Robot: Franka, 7 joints.
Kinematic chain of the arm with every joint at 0, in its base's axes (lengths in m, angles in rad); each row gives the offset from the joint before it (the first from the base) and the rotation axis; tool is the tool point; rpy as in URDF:
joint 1: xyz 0 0 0.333 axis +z
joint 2: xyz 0 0 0 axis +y
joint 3: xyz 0 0 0.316 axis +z
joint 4: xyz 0.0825 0 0 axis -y
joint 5: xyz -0.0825 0 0.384 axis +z
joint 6: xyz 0 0 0 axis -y
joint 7: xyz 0.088 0 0 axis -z
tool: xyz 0 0 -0.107 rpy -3.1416 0 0
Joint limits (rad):
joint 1: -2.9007..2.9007
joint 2: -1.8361..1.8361
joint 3: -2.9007..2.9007
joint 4: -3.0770..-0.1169
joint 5: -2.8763..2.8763
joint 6: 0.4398..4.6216
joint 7: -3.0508..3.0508
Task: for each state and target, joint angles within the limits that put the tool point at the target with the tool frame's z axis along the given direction. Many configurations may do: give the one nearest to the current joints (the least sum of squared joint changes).
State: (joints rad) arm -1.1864 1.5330 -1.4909 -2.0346 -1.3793 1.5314 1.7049
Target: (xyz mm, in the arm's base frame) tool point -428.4 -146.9 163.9 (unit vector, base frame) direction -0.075 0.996 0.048
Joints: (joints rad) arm -1.5137 1.0075 -1.0432 -2.2585 -0.5596 1.8844 1.7049
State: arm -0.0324 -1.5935 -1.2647 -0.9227 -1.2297 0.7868 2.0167
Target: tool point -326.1 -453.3 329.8 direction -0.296 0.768 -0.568
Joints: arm 0.0323 -1.3190 -1.4711 -1.7503 -1.5150 0.5681 2.0167
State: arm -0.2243 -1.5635 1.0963 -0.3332 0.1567 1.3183 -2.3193
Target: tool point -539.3 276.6 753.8 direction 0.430 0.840 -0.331
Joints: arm 0.3150 -1.2723 0.8975 -1.0908 0.5342 1.6259 -2.3193
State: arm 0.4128 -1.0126 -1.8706 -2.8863 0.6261 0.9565 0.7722
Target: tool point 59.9 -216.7 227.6 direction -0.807 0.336 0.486
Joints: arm 0.2864 -1.8306 -2.2149 -2.5432 0.4486 0.4398 0.7722
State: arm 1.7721 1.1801 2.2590 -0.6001 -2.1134 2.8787 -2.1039
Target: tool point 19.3 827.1 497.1 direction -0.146 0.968 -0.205
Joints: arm 1.4927 1.4809 2.3311 -0.1497 -2.0273 2.7262 -2.1039
